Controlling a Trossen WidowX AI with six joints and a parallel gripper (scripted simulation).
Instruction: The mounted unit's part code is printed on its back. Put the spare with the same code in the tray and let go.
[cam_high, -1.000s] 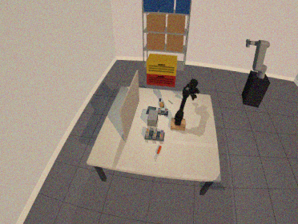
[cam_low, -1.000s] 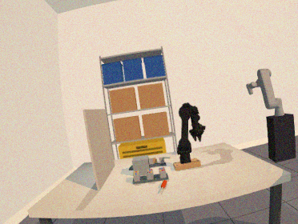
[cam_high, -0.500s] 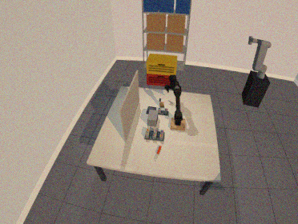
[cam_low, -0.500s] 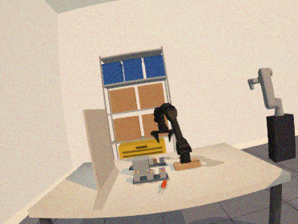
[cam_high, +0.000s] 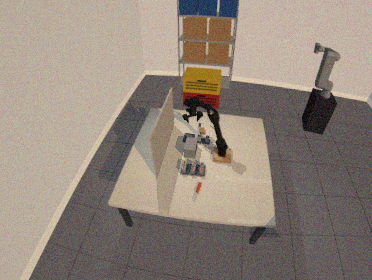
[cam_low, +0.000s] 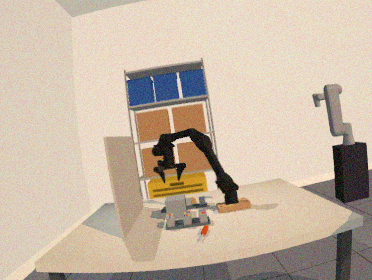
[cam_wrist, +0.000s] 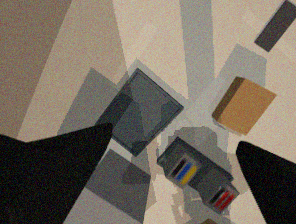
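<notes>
Now: gripper tip 14 cm above the dark grey holder, 13 cm past it and 7 cm to the right of it. Round my gripper tip: tan box: 14 cm below, 8 cm behind, 6 cm to the right; then grey tray: 15 cm below, 7 cm to the left, 2 cm ahead; then grey mounted unit: 24 cm to the left, 10 cm below, 5 cm behind.
</notes>
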